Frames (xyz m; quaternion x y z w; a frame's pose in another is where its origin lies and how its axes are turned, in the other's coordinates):
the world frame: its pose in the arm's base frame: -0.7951 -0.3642 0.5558 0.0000 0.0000 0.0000 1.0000
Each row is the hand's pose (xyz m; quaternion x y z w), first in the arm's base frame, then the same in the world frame.
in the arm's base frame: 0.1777 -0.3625 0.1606 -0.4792 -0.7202 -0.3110 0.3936
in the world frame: 0.9728 0.0017 -0.3952 -0.4792 -0.7202 -0.3110 0.3936
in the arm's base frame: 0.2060 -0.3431 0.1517 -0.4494 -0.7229 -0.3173 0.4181
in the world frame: 1.0011 0.0211 -0.4041 -0.4494 -0.7229 -0.3173 0.4181
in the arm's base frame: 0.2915 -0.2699 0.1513 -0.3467 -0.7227 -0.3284 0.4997
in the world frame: 1.0866 0.0943 -0.4045 -0.3467 -0.7227 -0.3284 0.4997
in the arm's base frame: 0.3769 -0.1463 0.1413 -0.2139 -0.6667 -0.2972 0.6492
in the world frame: 1.1720 0.2179 -0.4145 -0.2139 -0.6667 -0.2972 0.6492
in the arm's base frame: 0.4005 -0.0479 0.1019 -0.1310 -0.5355 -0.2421 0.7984
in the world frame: 1.1956 0.3163 -0.4539 -0.1310 -0.5355 -0.2421 0.7984
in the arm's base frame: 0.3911 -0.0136 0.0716 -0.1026 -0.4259 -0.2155 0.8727
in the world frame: 1.1862 0.3506 -0.4842 -0.1026 -0.4259 -0.2155 0.8727
